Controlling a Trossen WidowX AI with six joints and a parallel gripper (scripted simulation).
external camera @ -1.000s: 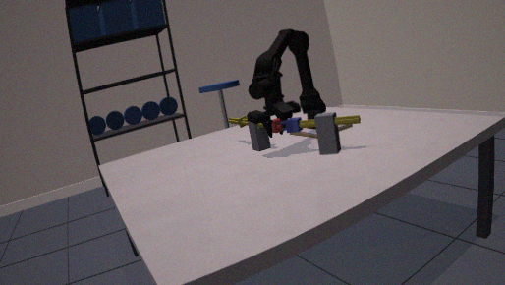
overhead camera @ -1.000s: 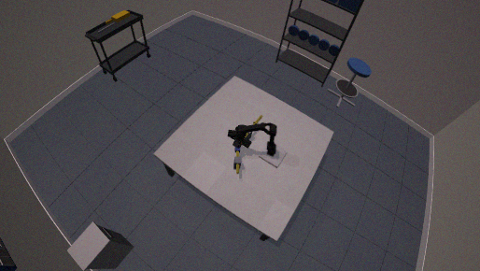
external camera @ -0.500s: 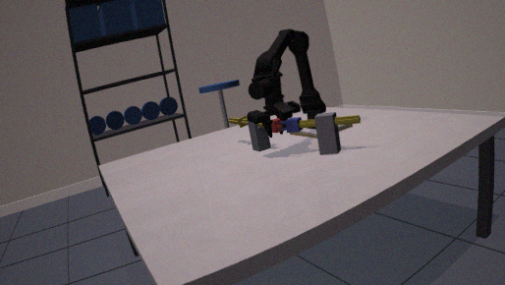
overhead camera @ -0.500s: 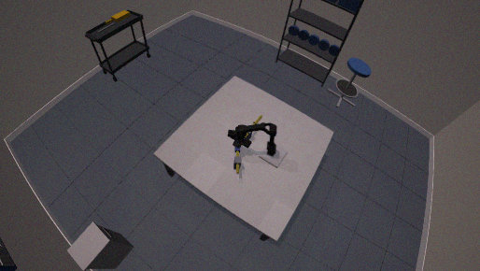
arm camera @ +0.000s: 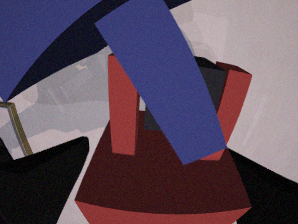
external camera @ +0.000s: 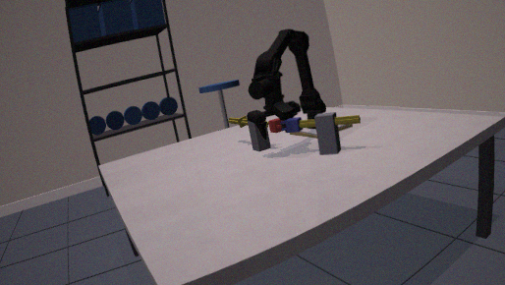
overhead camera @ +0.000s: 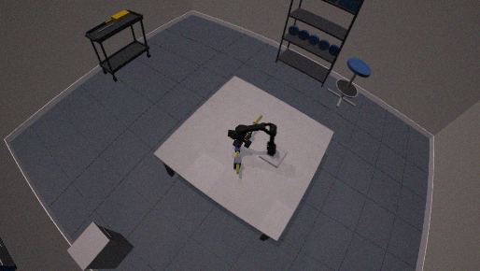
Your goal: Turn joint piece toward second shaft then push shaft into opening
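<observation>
The red joint piece is 20 mm to the left of my gripper tip and 40 mm above it.
</observation>
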